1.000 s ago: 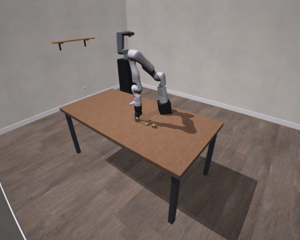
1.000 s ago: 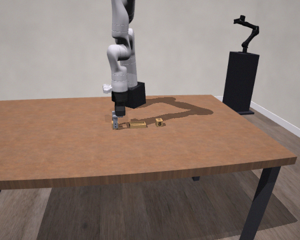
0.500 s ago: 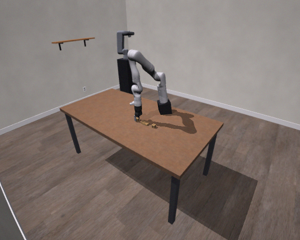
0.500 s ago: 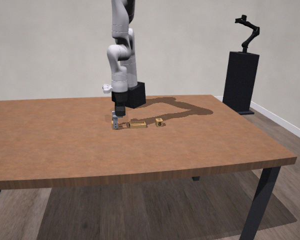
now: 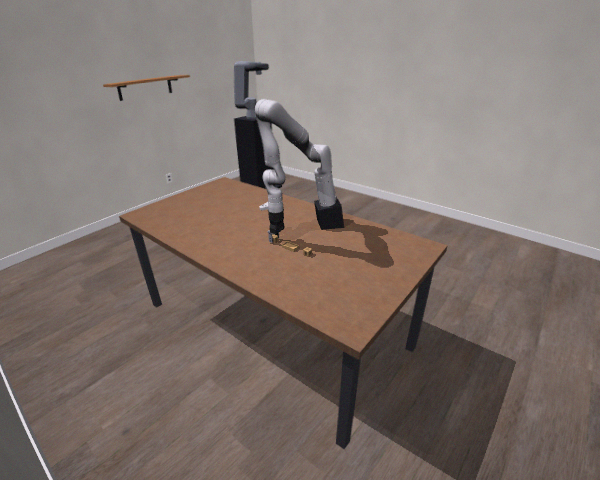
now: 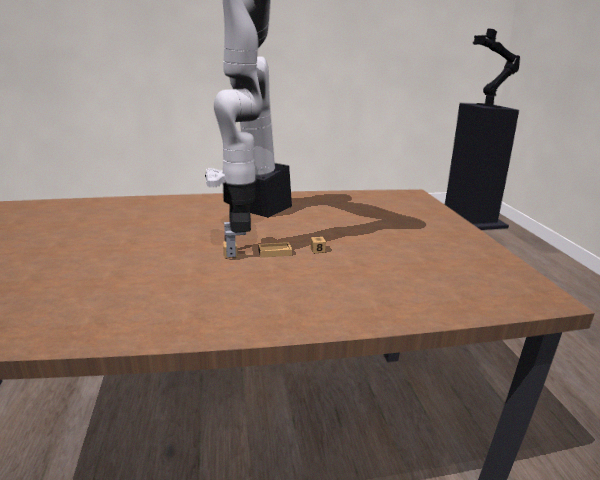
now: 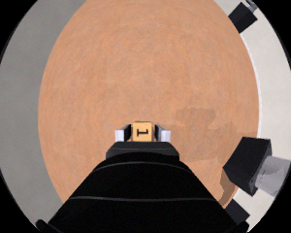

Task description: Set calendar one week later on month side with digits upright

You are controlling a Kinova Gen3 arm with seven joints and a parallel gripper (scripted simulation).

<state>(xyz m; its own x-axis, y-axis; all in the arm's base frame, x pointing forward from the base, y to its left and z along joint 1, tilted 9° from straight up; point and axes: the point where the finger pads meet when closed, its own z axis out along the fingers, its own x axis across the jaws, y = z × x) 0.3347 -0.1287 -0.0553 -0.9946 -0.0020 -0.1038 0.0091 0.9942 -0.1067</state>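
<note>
The wooden tray lies 11 cm to the left of my hand and 2 cm below it.
</note>
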